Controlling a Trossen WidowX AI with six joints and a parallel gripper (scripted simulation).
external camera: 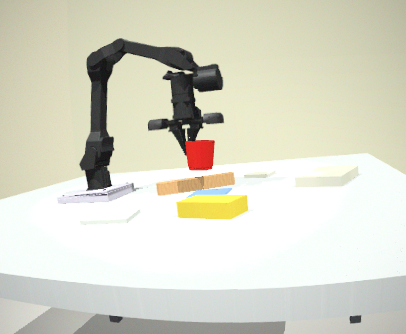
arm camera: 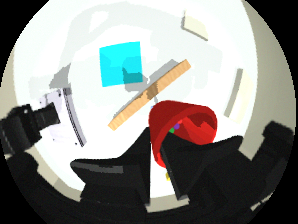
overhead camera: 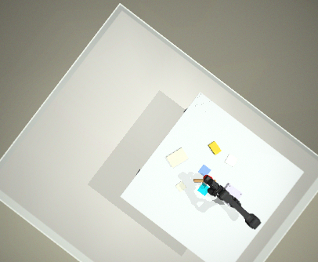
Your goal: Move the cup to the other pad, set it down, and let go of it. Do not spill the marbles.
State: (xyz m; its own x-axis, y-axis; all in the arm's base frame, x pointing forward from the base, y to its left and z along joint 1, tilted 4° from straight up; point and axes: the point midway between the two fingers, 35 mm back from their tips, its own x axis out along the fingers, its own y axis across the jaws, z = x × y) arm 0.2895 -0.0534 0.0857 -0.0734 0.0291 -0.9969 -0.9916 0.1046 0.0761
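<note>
The wooden bar is 90 mm below my gripper tip, 30 mm to the left of it and 10 mm ahead of it. From my gripper tip the other things lie so: red cup (30 mm ahead, 10 mm to the right); light blue pad (100 mm below, 50 mm to the right, 50 mm ahead); yellow block (290 mm to the right, 90 mm ahead, 80 mm below).
</note>
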